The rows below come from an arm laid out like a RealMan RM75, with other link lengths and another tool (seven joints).
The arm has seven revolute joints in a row. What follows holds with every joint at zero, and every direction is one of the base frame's.
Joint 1 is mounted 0.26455 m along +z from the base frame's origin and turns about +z.
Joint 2 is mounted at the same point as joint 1 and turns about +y.
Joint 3 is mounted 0.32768 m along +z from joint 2 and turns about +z.
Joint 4 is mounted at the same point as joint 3 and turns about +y.
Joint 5 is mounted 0.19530 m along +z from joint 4 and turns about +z.
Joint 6 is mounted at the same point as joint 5 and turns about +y.
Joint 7 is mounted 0.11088 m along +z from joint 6 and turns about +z.
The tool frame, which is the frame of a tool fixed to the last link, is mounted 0.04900 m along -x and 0.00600 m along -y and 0.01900 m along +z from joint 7; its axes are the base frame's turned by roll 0.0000, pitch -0.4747 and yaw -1.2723 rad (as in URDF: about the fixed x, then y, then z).
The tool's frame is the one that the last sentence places.
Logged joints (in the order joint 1, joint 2, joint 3, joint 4, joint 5, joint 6, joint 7), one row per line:
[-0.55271, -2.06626, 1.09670, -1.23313, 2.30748, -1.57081, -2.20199]
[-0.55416, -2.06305, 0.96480, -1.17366, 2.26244, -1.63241, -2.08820]
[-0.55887, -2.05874, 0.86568, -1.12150, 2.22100, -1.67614, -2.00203]
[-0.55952, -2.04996, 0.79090, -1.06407, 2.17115, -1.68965, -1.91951]
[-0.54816, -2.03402, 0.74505, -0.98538, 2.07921, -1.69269, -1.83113]
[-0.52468, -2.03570, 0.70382, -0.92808, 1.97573, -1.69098, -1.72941]
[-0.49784, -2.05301, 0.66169, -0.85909, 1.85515, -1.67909, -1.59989]
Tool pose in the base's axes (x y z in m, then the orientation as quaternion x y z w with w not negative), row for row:
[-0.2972, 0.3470, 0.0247, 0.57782, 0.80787, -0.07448, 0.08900]
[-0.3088, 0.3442, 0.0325, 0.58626, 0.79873, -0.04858, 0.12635]
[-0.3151, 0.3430, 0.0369, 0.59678, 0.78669, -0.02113, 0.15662]
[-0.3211, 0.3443, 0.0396, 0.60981, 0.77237, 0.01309, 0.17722]
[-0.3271, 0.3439, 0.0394, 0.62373, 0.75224, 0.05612, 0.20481]
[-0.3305, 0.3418, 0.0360, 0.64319, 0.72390, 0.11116, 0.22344]
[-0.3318, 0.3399, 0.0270, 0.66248, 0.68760, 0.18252, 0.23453]
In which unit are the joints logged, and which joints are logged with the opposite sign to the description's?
The joints are logged in radians. Opposite sign: joint 4, joint 6.
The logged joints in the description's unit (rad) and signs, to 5 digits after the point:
[-0.55271, -2.06626, 1.09670, 1.23313, 2.30748, 1.57081, -2.20199]
[-0.55416, -2.06305, 0.96480, 1.17366, 2.26244, 1.63241, -2.08820]
[-0.55887, -2.05874, 0.86568, 1.12150, 2.22100, 1.67614, -2.00203]
[-0.55952, -2.04996, 0.79090, 1.06407, 2.17115, 1.68965, -1.91951]
[-0.54816, -2.03402, 0.74505, 0.98538, 2.07921, 1.69269, -1.83113]
[-0.52468, -2.03570, 0.70382, 0.92808, 1.97573, 1.69098, -1.72941]
[-0.49784, -2.05301, 0.66169, 0.85909, 1.85515, 1.67909, -1.59989]

